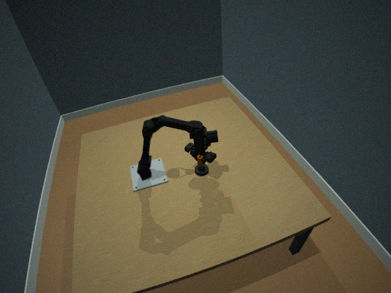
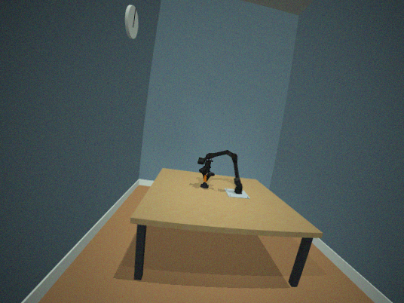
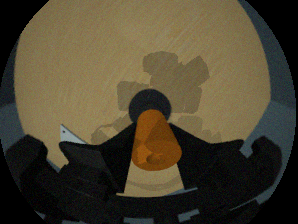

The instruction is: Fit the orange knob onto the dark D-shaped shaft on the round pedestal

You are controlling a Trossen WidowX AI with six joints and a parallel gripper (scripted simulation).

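Now: gripper tip 2 cm below the orange knob. The rest, counted from my gripper tip: dark round pedestal: 4 cm below.
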